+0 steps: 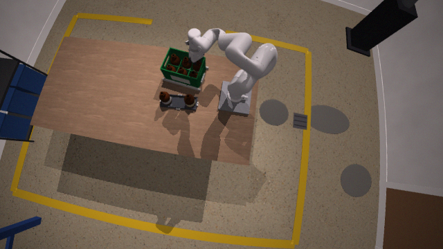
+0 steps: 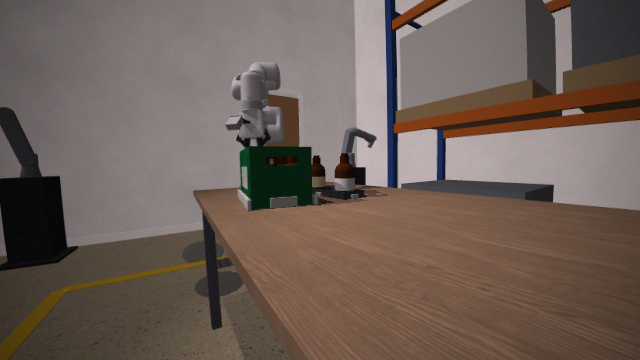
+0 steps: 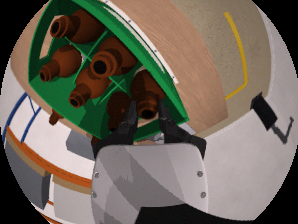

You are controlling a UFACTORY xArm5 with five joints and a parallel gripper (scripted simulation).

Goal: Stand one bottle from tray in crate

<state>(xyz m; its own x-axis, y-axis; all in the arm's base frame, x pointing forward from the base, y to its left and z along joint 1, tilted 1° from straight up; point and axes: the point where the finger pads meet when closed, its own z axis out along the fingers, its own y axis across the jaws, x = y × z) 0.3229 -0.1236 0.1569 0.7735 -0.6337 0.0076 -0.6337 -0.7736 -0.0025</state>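
My gripper is now 80 mm above the bottle. Round my hand: tray (280 mm to the left, 160 mm below, 90 mm ahead); then green crate (90 mm below, 90 mm ahead, 40 mm to the left).
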